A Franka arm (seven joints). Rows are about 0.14 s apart.
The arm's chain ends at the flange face. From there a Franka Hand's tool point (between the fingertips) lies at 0.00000 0.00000 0.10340 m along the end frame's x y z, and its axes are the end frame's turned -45 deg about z.
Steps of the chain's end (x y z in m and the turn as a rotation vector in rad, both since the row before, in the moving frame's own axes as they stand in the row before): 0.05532 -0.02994 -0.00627 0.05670 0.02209 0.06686; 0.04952 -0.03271 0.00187 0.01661 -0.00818 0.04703; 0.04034 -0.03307 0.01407 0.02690 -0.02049 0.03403
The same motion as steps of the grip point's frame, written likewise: 0.06613 0.01561 -0.00646 0.02447 0.05571 0.06686; 0.05880 0.01009 0.00185 0.01753 0.00596 0.04703; 0.05244 0.00169 0.01401 0.03351 0.00453 0.03403
